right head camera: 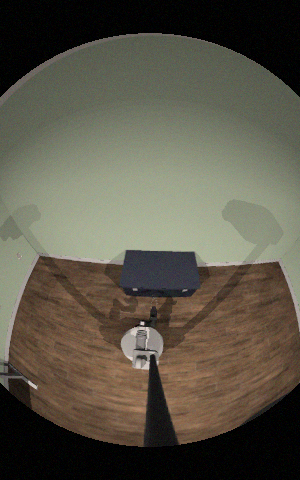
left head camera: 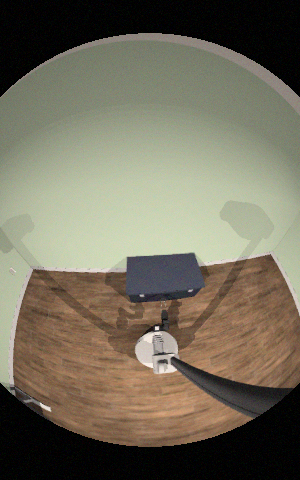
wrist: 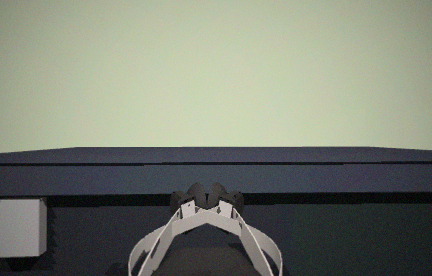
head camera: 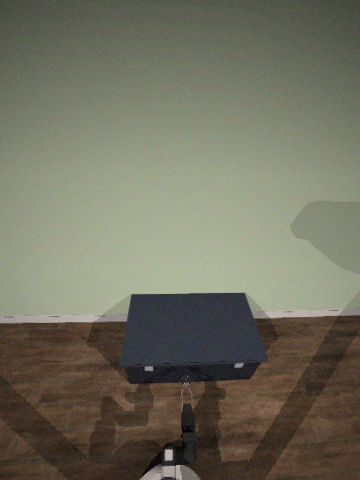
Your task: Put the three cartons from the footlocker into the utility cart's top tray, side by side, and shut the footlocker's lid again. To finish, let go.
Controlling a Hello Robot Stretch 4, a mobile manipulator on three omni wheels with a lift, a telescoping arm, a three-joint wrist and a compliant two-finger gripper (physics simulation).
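Frame: origin at the robot's base, x right, y ahead, z up, level; metres.
Seen in the pictures: gripper, fingertip midpoint: (right head camera: pixel 154 292) (left head camera: pixel 161 296) (wrist: pixel 207 198) (head camera: pixel 185 373).
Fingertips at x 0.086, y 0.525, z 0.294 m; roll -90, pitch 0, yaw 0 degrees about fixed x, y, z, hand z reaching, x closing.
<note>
A point is followed by its place in that frame.
The dark blue footlocker (head camera: pixel 192 327) @[x 0.139, y 0.769, z 0.325 m] (left head camera: pixel 164 272) @[x 0.139, y 0.783, z 0.324 m] (right head camera: pixel 160 269) @[x 0.141, y 0.776, z 0.325 m] (wrist: pixel 320 177) @[x 0.212, y 0.568, z 0.307 m] stands on the floor against the wall with its lid down. Two pale latches show on its front. My gripper (head camera: pixel 186 379) @[x 0.086, y 0.525, z 0.294 m] (wrist: pixel 207 198) @[x 0.086, y 0.525, z 0.294 m] is shut with its fingertips together and holds nothing. It is at the middle of the footlocker's front, close to it and just below the lid's front edge in the wrist view. Whether the fingertips touch the front I cannot tell. The inside of the footlocker is hidden by the lid, and no carton shows. The utility cart's top tray cannot be made out.
The green wall (head camera: pixel 180 200) @[x 0.046, y 1.041, z 1.055 m] rises right behind the footlocker. Part of a dark frame with a pale bar (left head camera: pixel 42 406) (right head camera: pixel 27 380) shows at the lower left of both side head views; I cannot tell what it is. Side walls stand to the left and right.
</note>
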